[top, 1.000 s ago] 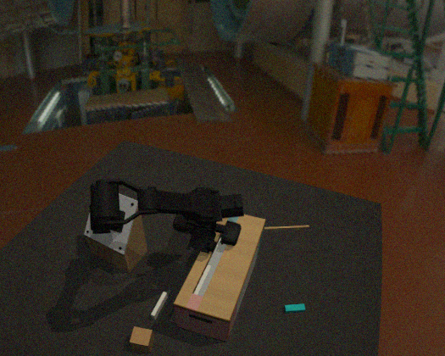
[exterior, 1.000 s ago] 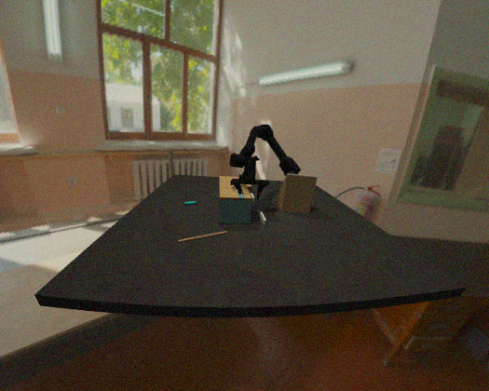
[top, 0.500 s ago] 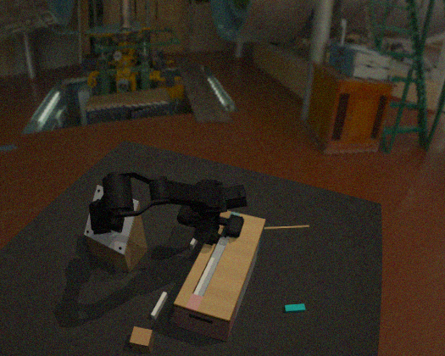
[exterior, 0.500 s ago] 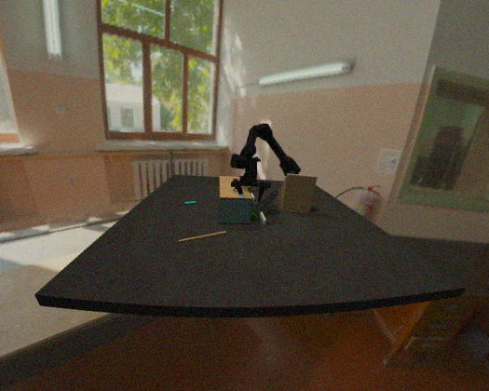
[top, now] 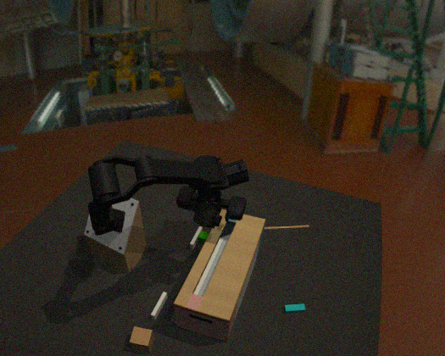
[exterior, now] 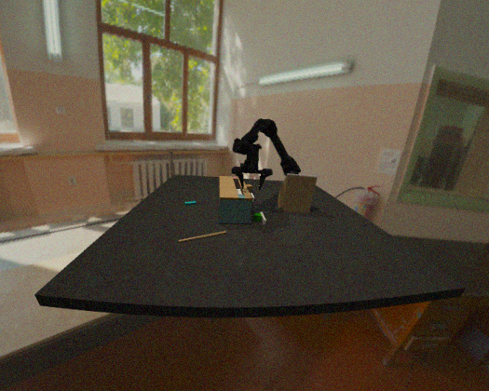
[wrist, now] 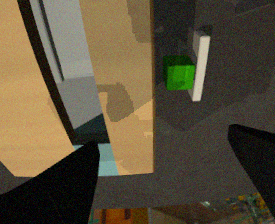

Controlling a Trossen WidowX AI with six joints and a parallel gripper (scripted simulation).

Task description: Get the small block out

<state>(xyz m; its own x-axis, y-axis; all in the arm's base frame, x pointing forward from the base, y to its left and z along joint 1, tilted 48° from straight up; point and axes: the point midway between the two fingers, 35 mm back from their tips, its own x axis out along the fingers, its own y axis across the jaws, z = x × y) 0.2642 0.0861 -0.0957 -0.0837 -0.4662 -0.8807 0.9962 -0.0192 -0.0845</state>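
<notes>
My gripper tip is now 130 mm above the green block, 40 mm past it and 30 mm to the right of it. From my gripper tip the other things lie so: tan cube (410 mm to the right, 120 mm below, 50 mm behind); then thin wooden stick (200 mm ahead, 190 mm to the left, 140 mm below).
</notes>
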